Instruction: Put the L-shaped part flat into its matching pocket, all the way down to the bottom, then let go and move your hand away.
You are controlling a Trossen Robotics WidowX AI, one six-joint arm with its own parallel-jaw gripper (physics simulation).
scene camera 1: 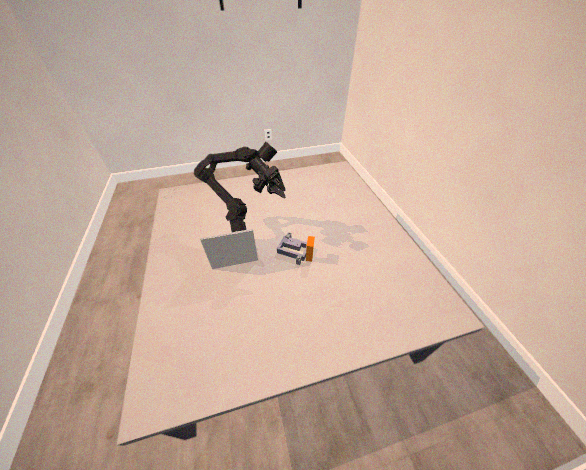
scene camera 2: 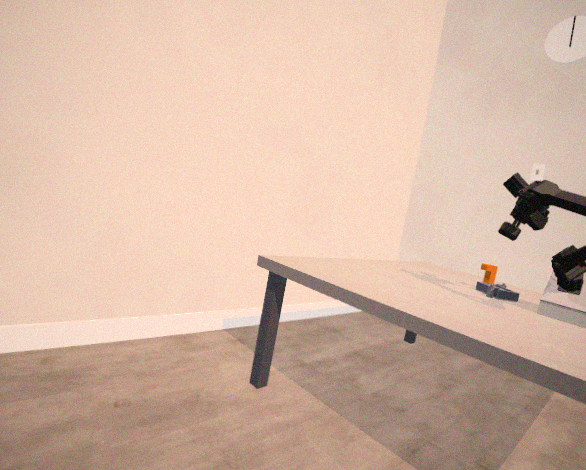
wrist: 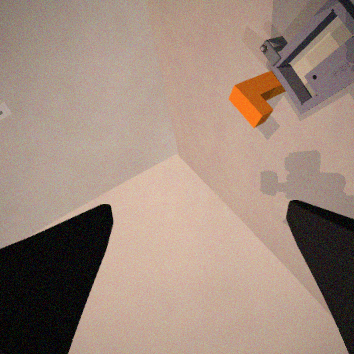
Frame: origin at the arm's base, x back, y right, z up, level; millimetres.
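Seen in the pictures: gripper, between the fingertips: (scene camera 1: 285,194) (scene camera 2: 509,224) (wrist: 201,212); arm's base, origin of its link: (scene camera 1: 238,232) (scene camera 2: 570,285).
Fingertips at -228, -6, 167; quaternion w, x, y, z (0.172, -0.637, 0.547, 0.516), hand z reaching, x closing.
Pixels of each thing's top centre, then the offset from my fingertips to it, as dx, dy, dz. "*": a spot on its surface instead. Level surfaces: height alone.
- orange L-shaped part, centre of its top: (wrist: 243,106) (scene camera 1: 310,241) (scene camera 2: 489,265) -77, +144, -172
- grey-purple fixture, centre of its top: (wrist: 311,64) (scene camera 2: 498,284) (scene camera 1: 293,244) -13, +88, -234
- bracket, a spot on its surface: (wrist: 272,49) (scene camera 1: 297,255) * -13, +156, -242
- pale table, height of its surface: dz -282
The orange L-shaped part (scene camera 1: 310,249) (scene camera 2: 490,273) (wrist: 247,105) stands upright at one end of the grey-purple fixture (scene camera 1: 290,254) (scene camera 2: 506,294) (wrist: 332,75), outside the pocket. Its short arm is at the top and points away from the fixture. Whether its foot rests on the table or on the fixture's end wall cannot be told. The pocket has a cream floor that shows in the wrist view. My gripper (scene camera 1: 284,192) (wrist: 201,212) is open and empty, well above the table and off to the side of the part. In scene camera 2, a finger shows high above the part.
Two small grey brackets sit at the fixture's sides; one bracket (scene camera 1: 299,260) (wrist: 272,49) is near the orange part. A grey panel (scene camera 1: 230,250) stands by the arm's base. The pale table (scene camera 1: 300,325) (scene camera 2: 425,295) has walls behind and to one side.
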